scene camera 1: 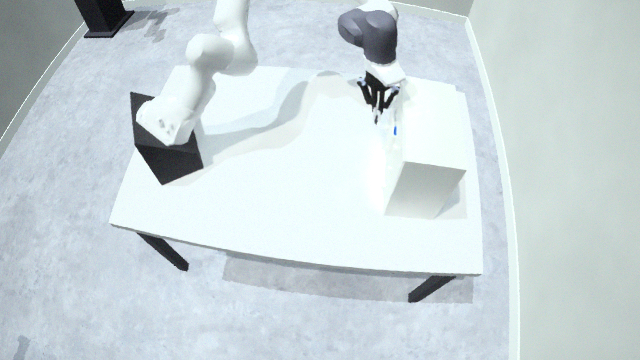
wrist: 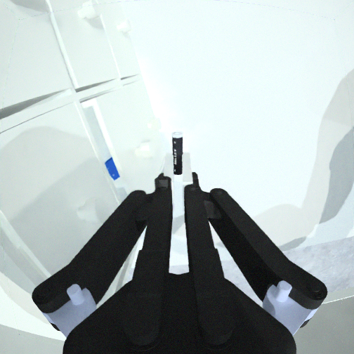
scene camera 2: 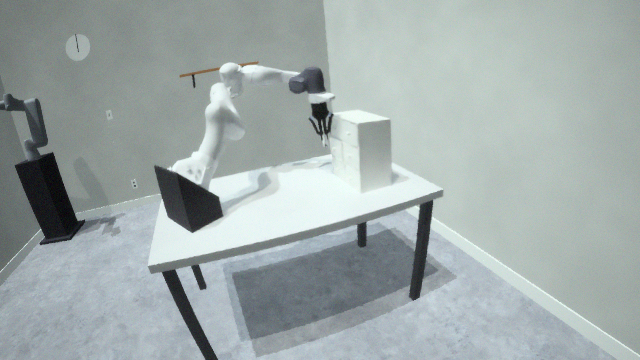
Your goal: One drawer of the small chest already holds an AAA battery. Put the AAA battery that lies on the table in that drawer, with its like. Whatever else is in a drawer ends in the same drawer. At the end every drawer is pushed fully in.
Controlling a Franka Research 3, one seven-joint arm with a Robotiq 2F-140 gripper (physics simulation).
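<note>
The AAA battery [wrist: 177, 156] [scene camera 1: 376, 120] is black with a pale end. My gripper [wrist: 177, 164] [scene camera 1: 377, 116] [scene camera 2: 324, 139] is shut on it, and the battery points out past the fingertips. The gripper is raised above the table, close in front of the small white chest [scene camera 1: 434, 130] [scene camera 2: 375, 152]. One drawer [wrist: 129, 131] stands a little out. A blue thing [wrist: 112, 168] [scene camera 1: 395, 130] shows in its narrow gap; what it is cannot be told. The rest of that drawer's inside is hidden. Pale knobs show on the chest's front in the wrist view.
The white table [scene camera 1: 280, 200] [scene camera 2: 280, 215] carries the chest at one end and the arm's black base block [scene camera 1: 170, 162] [scene camera 2: 192, 205] at the other. Another robot on a black pedestal [scene camera 2: 47, 195] stands on the floor away from the table. A wall rises behind the chest.
</note>
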